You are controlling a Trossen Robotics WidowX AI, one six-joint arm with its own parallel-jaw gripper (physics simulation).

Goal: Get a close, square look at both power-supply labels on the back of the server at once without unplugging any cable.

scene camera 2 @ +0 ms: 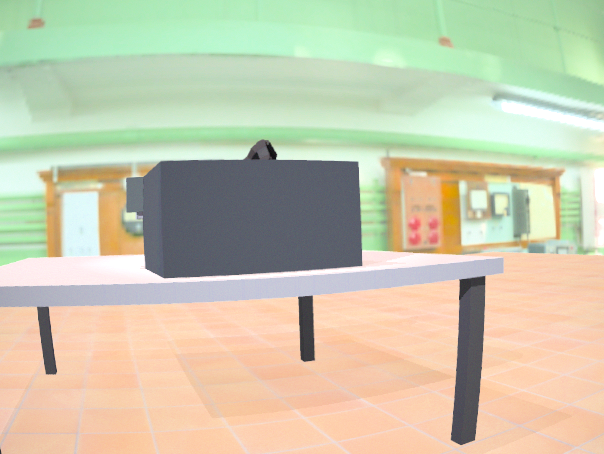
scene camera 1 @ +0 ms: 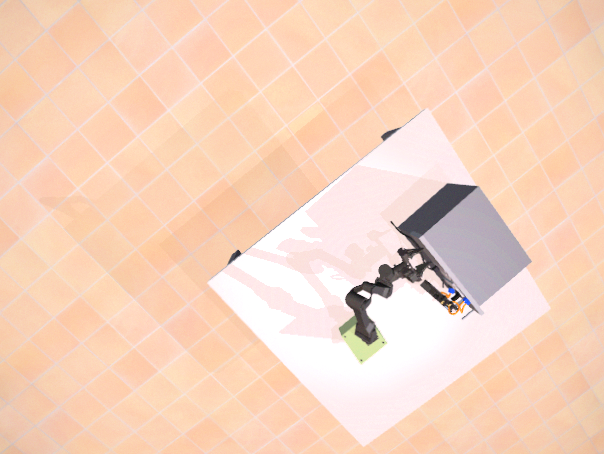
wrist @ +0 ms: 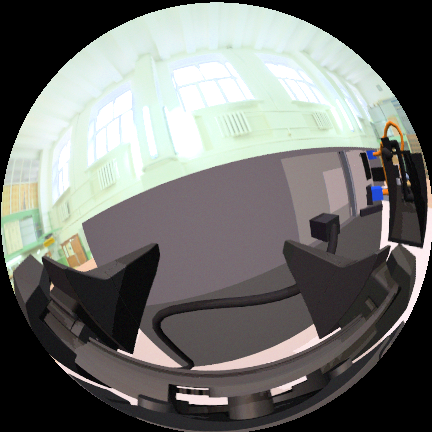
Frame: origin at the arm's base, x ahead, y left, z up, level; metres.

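Seen in the pictures: gripper, fingertip midpoint: (scene camera 1: 427, 255) (wrist: 223, 249); arm's base at its link origin: (scene camera 1: 369, 336).
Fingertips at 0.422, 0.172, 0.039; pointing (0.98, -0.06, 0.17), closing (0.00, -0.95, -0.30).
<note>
Offsets run from my fingertips to a thing's top centre, as dx, dy, dz. "spot": to the spot under its first point.
The server (scene camera 1: 477, 245) (scene camera 2: 260, 215) (wrist: 200, 220) is a large grey box on the table. In the wrist view its back face slants across the middle, with lighter patches toward the right. I cannot make out any label text on it. A black cable {spot: -0.012, +0.000, -0.039} (wrist: 240, 301) with a square plug {+0.000, -0.087, -0.006} (wrist: 324, 227) passes in front of the lower back face and partly behind my right finger. Blue connectors {spot: -0.005, -0.215, -0.013} (wrist: 376, 193) (scene camera 1: 466, 301) and orange cables (wrist: 392, 124) (scene camera 1: 453, 312) are at the right of the wrist view. My gripper (scene camera 1: 417, 260) (wrist: 223, 249) is open and empty, close to the back face; the server hides it in scene camera 2.
A black slotted bracket (wrist: 409, 210) (scene camera 1: 434, 293) stands out from the server near the orange cables. The arm's green base plate (scene camera 1: 370, 347) is on the white table (scene camera 1: 400, 390) (scene camera 2: 430, 272). Part of the arm (scene camera 2: 262, 151) shows above the server's top in scene camera 2.
</note>
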